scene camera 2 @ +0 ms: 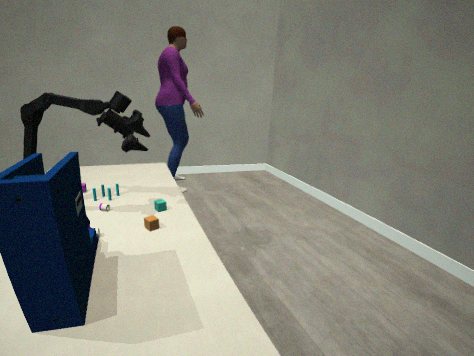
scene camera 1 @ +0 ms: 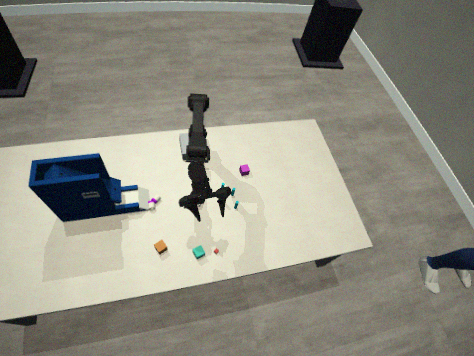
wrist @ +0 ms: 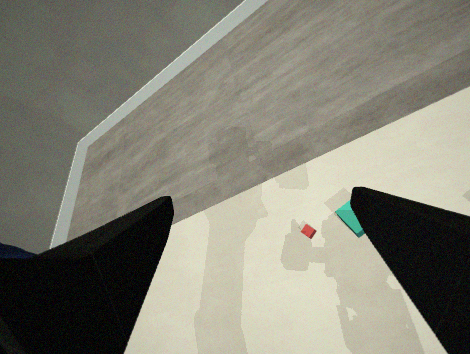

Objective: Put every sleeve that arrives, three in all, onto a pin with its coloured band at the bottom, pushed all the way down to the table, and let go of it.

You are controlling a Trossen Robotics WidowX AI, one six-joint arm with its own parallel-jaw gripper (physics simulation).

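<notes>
My gripper (scene camera 1: 211,218) (scene camera 2: 148,143) (wrist: 260,200) is open and empty, high above the table. A white sleeve with a purple band (scene camera 2: 104,207) lies on its side on the table near the pins in scene camera 2; the arm hides it in scene camera 1. More white and purple sleeve parts (scene camera 1: 153,201) show at the end of the blue dispenser's chute; I cannot tell clearly how many sleeves lie there. Several thin teal pins (scene camera 1: 233,191) (scene camera 2: 109,194) stand upright and bare; the gripper hides one in scene camera 1. No sleeve shows in the wrist view.
The tall blue dispenser (scene camera 1: 80,200) (scene camera 2: 30,240) stands on the table. An orange cube (scene camera 1: 160,246) (scene camera 2: 151,223), a teal cube (scene camera 1: 199,251) (scene camera 2: 160,205) (wrist: 350,218), a small red cube (scene camera 1: 216,251) (wrist: 308,231) and a magenta cube (scene camera 1: 244,169) lie about. A person (scene camera 2: 172,85) stands beyond the table.
</notes>
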